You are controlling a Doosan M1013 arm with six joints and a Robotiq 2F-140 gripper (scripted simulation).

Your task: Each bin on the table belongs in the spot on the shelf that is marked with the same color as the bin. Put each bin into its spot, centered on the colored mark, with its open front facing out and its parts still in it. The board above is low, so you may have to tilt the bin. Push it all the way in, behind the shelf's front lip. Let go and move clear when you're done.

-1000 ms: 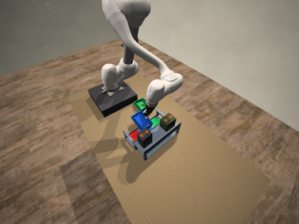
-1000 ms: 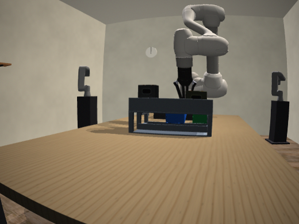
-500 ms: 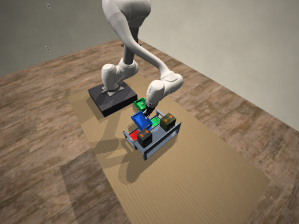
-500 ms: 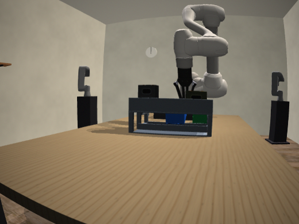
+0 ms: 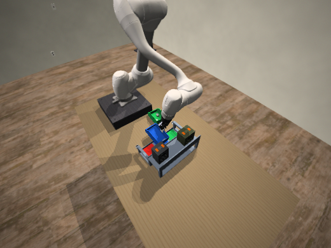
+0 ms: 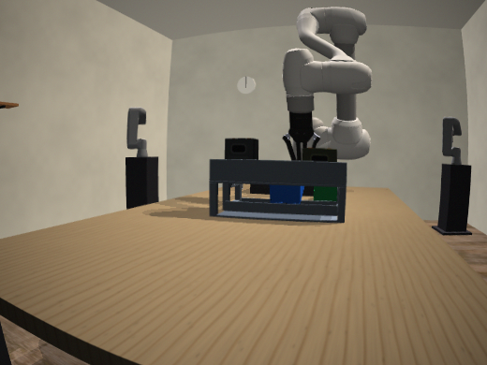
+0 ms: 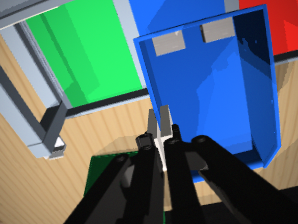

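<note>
The blue bin lies 5 cm to the right of my hand, 4 cm below it and 2 cm behind it. Round my hand: olive box 18 cm ahead, 6 cm to the left, 4 cm above; black box 17 cm to the right, 16 cm ahead, 5 cm above; green bin 20 cm behind, 11 cm to the left, 8 cm below.
</note>
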